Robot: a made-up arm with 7 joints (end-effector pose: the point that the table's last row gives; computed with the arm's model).
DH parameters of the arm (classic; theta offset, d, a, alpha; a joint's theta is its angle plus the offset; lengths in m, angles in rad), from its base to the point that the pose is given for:
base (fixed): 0 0.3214 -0.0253 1.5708
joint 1: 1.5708 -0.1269 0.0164 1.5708
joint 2: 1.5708 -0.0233 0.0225 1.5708
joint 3: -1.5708 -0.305 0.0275 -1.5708
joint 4: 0 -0.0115 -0.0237 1.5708
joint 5: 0 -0.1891 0.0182 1.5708
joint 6: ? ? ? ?
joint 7: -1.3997 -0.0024 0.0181 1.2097
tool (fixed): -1.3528 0.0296 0 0
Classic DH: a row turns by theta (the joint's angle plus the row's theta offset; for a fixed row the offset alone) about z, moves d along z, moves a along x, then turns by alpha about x.
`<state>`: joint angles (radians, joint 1 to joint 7).
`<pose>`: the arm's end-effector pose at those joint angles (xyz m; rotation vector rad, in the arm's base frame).
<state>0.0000 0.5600 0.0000 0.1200 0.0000 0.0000 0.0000</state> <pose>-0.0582 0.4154 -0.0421 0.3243 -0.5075 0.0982</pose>
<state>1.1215 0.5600 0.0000 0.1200 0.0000 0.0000 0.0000</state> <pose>0.2879 0.4154 0.1339 0.2464 -1.6170 0.2831</pose>
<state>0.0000 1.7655 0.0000 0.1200 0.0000 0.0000 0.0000</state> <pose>-0.0582 0.5848 0.4716 1.5003 -0.5204 -0.2272</pose>
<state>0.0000 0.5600 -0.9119 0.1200 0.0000 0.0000 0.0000</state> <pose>-0.0029 0.4004 -0.0515 0.1258 -0.1243 -0.7157</pose>
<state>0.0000 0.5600 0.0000 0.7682 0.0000 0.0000 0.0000</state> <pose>0.0409 0.3914 -0.0037 0.2027 -1.0998 -0.1529</pose>
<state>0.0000 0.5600 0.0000 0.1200 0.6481 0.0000 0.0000</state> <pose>-0.0850 0.3945 -0.0591 0.3654 -0.7408 0.7098</pose>
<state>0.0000 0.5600 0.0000 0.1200 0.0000 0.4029 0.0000</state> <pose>-0.0507 0.4140 -0.0399 0.3860 -0.1335 0.2456</pose>
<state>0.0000 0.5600 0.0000 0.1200 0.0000 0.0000 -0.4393</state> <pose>-0.0590 0.4011 -0.0426 0.7617 -0.5478 0.0341</pose>
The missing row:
joint 6: -1.5708 0.0311 0.0062 -1.5708
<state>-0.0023 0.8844 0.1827 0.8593 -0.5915 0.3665 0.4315</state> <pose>0.0693 0.4797 0.1474 0.4979 -0.5057 -0.4421</pose>
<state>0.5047 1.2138 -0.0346 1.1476 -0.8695 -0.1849 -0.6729</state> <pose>0.1105 0.4612 0.3090 1.7961 -1.5962 -1.3909</pose>
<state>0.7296 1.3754 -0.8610 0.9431 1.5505 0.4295 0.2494</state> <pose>0.1081 0.5362 0.2194 -0.2785 -1.3655 0.4742</pose>
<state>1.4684 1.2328 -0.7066 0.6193 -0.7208 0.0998 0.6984</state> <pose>0.1530 0.5217 0.4221 0.8346 -0.7812 -0.6217</pose>
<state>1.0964 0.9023 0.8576 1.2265 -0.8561 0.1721 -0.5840</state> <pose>0.0712 0.4530 0.3026 2.2810 -1.7577 0.8550</pose>
